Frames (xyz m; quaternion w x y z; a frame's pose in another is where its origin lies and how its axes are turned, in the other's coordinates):
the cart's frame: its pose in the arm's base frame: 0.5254 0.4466 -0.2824 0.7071 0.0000 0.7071 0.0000
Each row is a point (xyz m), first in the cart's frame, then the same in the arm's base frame.
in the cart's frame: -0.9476 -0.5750 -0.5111
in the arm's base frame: 0.0143 -0.1284 0.6652
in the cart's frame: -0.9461 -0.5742 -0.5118
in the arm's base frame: 0.0136 -0.1276 0.6637
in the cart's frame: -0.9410 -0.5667 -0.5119
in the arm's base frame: 0.0135 -0.1201 0.6586
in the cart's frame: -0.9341 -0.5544 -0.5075
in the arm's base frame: 0.0179 -0.1078 0.6517
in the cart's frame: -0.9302 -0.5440 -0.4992
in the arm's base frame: 0.0262 -0.0974 0.6478
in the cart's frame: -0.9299 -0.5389 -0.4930
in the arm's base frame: 0.0324 -0.0923 0.6475
